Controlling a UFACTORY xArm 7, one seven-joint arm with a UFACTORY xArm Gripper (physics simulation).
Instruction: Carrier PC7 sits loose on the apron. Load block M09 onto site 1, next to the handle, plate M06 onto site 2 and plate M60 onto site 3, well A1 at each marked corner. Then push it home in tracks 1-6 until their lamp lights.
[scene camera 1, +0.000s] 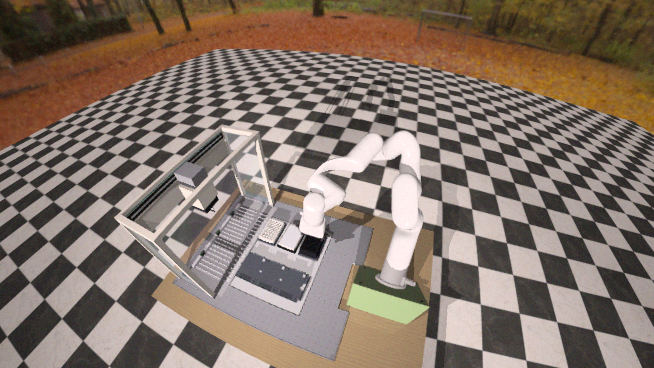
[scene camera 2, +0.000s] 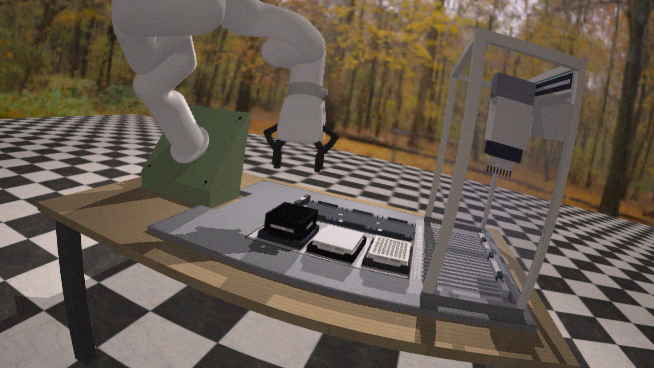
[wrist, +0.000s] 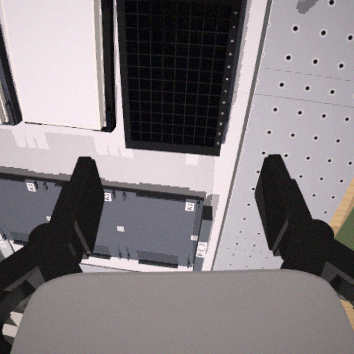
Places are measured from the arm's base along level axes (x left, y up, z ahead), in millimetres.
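Pixels of known places: gripper, fingertip midpoint: (scene camera 1: 312, 235) (scene camera 2: 296, 170) (wrist: 179, 174); arm's base, link origin: (scene camera 1: 390, 282) (scene camera 2: 189, 145).
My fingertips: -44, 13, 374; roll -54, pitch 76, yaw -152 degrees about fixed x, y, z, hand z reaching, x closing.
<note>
For each thing: its top centre in the pictures, then the offset to it from my fingertips, as dx, dy, dz.
- Carrier PC7, top centre: (wrist: 82, 234) (scene camera 2: 358, 211) (scene camera 1: 270, 274) +210, -110, +98
- tall black block, top centre: (wrist: 174, 80) (scene camera 2: 292, 211) (scene camera 1: 312, 240) -21, -86, +17
- white plate, top centre: (wrist: 51, 61) (scene camera 2: 340, 236) (scene camera 1: 291, 236) -7, -114, +127
- pale well plate, top centre: (scene camera 2: 391, 247) (scene camera 1: 271, 229) +12, -114, +239
Carrier PC7 (scene camera 1: 272, 281) (scene camera 2: 372, 225) (wrist: 150, 225) lies flat on the apron with bare sites; A1 marks show in the wrist view, and its handle (scene camera 2: 302, 199) (wrist: 207, 212) is at the end nearer the robot base. A tall black block (scene camera 1: 312, 246) (scene camera 2: 291, 219) (wrist: 175, 75) sits level in a dark holder. A white plate (scene camera 1: 290, 238) (scene camera 2: 339, 240) (wrist: 55, 65) and a pale well plate (scene camera 1: 271, 230) (scene camera 2: 390, 250) sit in holders beside it. Their names are too small to read. My gripper (scene camera 2: 298, 167) (wrist: 179, 174) is open and empty, above the block's level. The arm hides it in scene camera 1.
A framed enclosure (scene camera 1: 155, 233) (scene camera 2: 450, 215) stands over the ribbed tracks (scene camera 1: 227, 245) (scene camera 2: 462, 262), beyond the plates. A pipetting head (scene camera 1: 191, 175) (scene camera 2: 510, 117) hangs inside. The green base (scene camera 1: 385, 302) (scene camera 2: 220, 150) carries the arm at the opposite end. No lit lamp is discernible.
</note>
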